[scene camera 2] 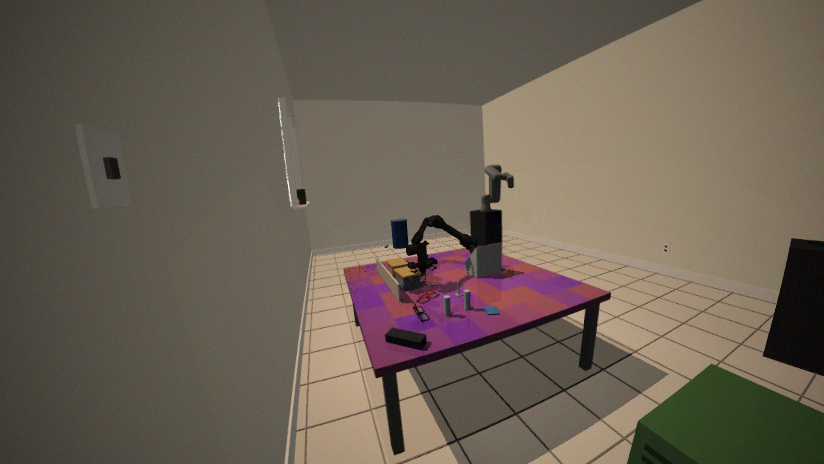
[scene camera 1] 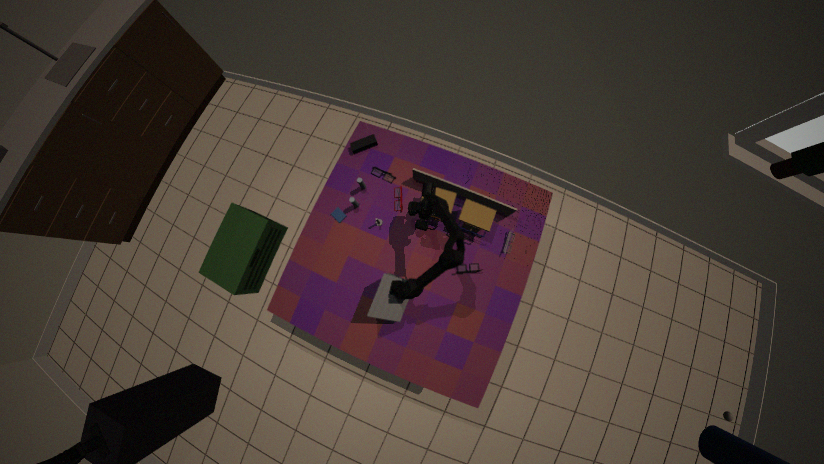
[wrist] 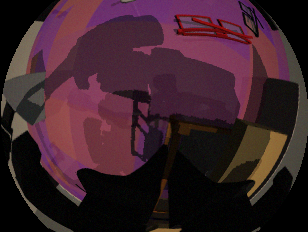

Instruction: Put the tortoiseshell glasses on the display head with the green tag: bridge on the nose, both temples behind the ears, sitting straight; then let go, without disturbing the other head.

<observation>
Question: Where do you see a backboard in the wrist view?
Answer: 277, 113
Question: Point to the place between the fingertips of my gripper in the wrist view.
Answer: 167, 149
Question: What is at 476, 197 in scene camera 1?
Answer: A backboard.
</observation>
